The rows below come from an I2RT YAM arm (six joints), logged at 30 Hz.
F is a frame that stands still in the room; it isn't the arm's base.
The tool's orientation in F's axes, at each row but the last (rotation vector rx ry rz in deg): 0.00, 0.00, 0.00; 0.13, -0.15, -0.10; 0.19, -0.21, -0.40; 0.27, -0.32, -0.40; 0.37, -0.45, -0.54; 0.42, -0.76, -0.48; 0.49, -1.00, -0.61; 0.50, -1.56, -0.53; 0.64, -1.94, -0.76; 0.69, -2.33, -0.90; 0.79, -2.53, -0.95
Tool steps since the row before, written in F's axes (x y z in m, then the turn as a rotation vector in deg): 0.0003, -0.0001, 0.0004, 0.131, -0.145, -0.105; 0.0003, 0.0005, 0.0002, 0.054, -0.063, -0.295; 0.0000, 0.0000, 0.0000, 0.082, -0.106, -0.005; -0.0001, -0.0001, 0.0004, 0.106, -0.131, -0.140; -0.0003, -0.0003, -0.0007, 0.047, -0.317, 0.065; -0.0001, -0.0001, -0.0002, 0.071, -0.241, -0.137; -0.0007, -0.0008, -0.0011, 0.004, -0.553, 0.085; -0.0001, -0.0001, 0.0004, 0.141, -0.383, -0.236; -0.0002, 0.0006, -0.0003, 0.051, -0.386, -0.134; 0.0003, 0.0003, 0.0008, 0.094, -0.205, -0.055; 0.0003, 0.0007, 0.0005, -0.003, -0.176, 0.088
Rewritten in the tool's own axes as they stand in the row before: 0.0003, -0.0001, 0.0004, 0.131, -0.145, -0.105; 0.0003, 0.0005, 0.0002, 0.053, -0.064, -0.295; 0.0000, 0.0000, 0.0000, 0.083, -0.105, -0.005; -0.0001, -0.0001, 0.0004, 0.106, -0.131, -0.140; -0.0003, -0.0003, -0.0007, 0.051, -0.316, 0.067; -0.0001, -0.0001, -0.0002, 0.071, -0.241, -0.136; -0.0007, -0.0008, -0.0011, 0.011, -0.552, 0.090; -0.0001, -0.0001, 0.0004, 0.138, -0.384, -0.236; -0.0002, 0.0006, -0.0003, 0.052, -0.387, -0.131; 0.0003, 0.0003, 0.0008, 0.095, -0.204, -0.056; 0.0003, 0.0007, 0.0005, 0.004, -0.175, 0.090
